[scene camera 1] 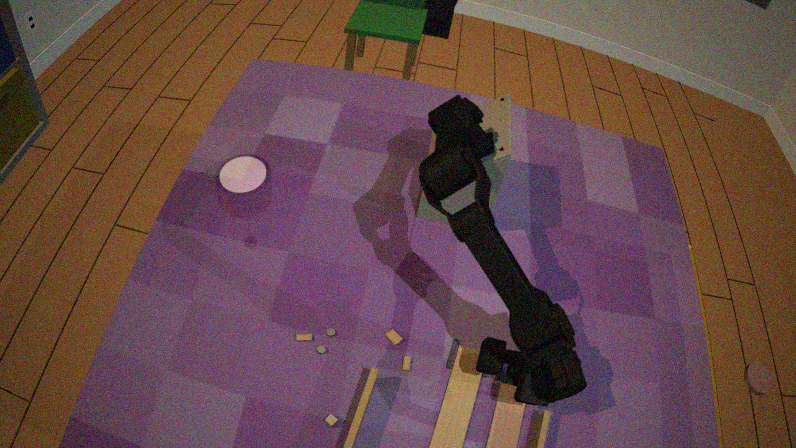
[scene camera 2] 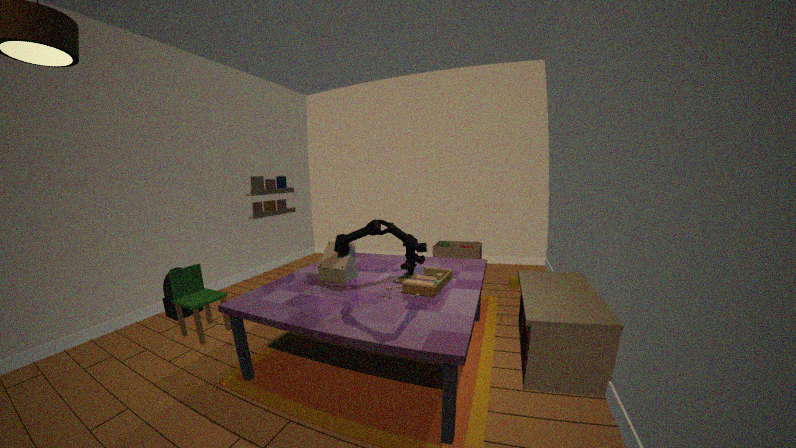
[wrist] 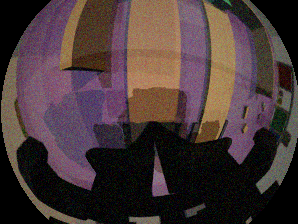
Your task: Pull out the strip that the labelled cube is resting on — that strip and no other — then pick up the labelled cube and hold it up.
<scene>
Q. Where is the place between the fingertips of the gripper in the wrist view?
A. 152, 124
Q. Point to a strip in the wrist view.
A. At 153, 82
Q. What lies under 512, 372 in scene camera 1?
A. The gripper.
</scene>
